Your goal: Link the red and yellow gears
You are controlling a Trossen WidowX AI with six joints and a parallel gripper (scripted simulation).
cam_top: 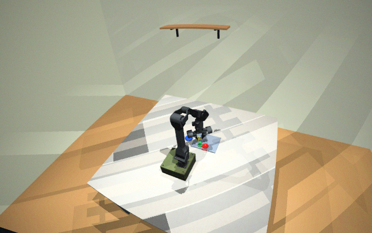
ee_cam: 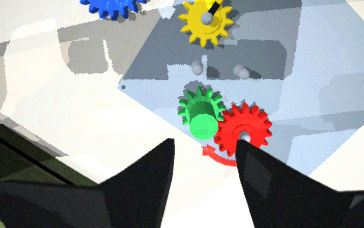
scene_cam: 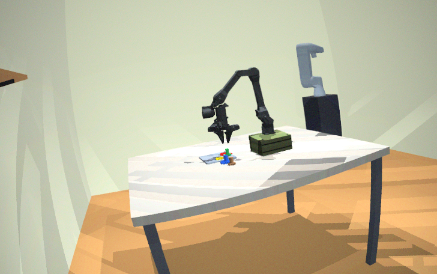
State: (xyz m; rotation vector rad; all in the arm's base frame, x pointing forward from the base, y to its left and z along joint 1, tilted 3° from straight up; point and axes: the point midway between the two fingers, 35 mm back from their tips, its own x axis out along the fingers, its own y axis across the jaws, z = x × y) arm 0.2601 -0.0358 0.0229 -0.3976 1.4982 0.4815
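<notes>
Right now the green gear is 6 cm below my gripper tip. Round my gripper tip: red gear 5 cm to the right, 6 cm below; then yellow gear 6 cm ahead, 4 cm to the left, 6 cm below; then blue gear 5 cm ahead, 12 cm to the left, 6 cm below.
</notes>
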